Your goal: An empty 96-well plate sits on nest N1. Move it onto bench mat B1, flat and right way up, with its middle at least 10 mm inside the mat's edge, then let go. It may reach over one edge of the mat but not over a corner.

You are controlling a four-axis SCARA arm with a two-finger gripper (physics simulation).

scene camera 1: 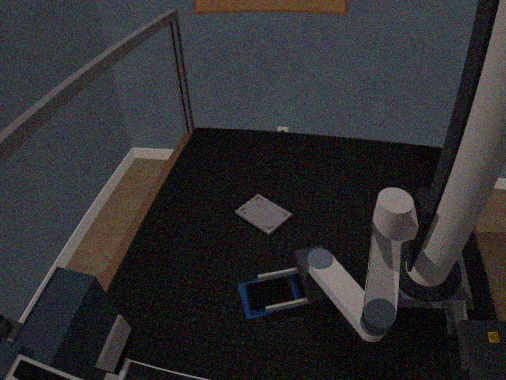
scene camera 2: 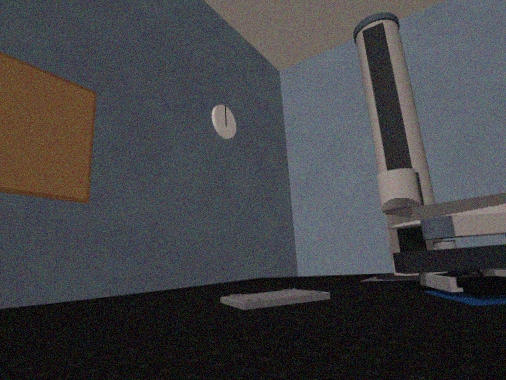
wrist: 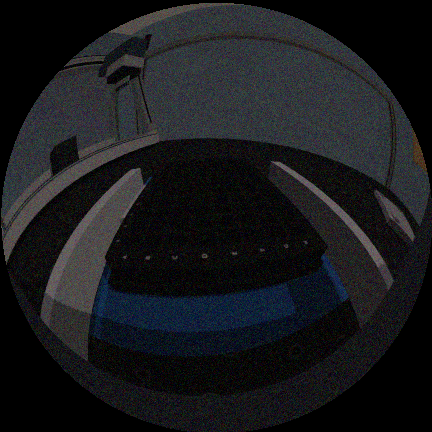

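Where they show: gripper, fingertip midpoint: [scene camera 1: 262, 293] [scene camera 2: 495, 282] [wrist: 205, 172]; arm's base, origin of the base link: [scene camera 1: 425, 271].
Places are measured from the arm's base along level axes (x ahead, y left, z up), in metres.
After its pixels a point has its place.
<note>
The 96-well plate [scene camera 1: 272, 293] @(y 0.151, x 0.482, z 0.034 m) [scene camera 2: 484, 286] @(y 0.138, x 0.561, z 0.032 m) [wrist: 210, 215] @(y 0.132, x 0.457, z 0.035 m) is black, level and between the fingers, with pale marks along its near edge in the wrist view. My gripper [scene camera 1: 263, 292] @(y 0.154, x 0.512, z 0.033 m) [wrist: 205, 172] @(y 0.154, x 0.512, z 0.033 m) is shut on it by two opposite sides. The plate is low over the blue bench mat B1 [scene camera 1: 244, 300] @(y 0.176, x 0.560, z 0.015 m) [scene camera 2: 472, 300] @(y 0.121, x 0.561, z 0.015 m) [wrist: 195, 311] @(y 0.129, x 0.424, z 0.015 m), whose blue border shows on several sides of it in scene camera 1. Whether its underside touches the mat cannot be told. Nest N1 [scene camera 1: 263, 214] @(y -0.170, x 0.565, z 0.025 m) [scene camera 2: 275, 299] @(y -0.145, x 0.621, z 0.024 m) [wrist: 394, 216] @(y -0.131, x 0.547, z 0.023 m) is a pale grey slab with no plate on it.
The white arm [scene camera 1: 340, 292] @(y 0.196, x 0.300, z 0.145 m) reaches in from its column [scene camera 1: 460, 165] @(y 0.050, x 0.055, z 0.463 m) [scene camera 2: 395, 100] @(y 0.026, x 0.077, z 0.555 m) at the right. A dark blue-grey box-shaped device [scene camera 1: 60, 310] @(y 0.537, x 0.726, z 0.501 m) stands at the lower left. A rail [scene camera 1: 90, 75] @(y -0.061, x 1.004, z 0.600 m) runs along the left side. A dark box with a yellow label [scene camera 1: 480, 360] @(y 0.364, x -0.070, z 0.128 m) is at the lower right.
</note>
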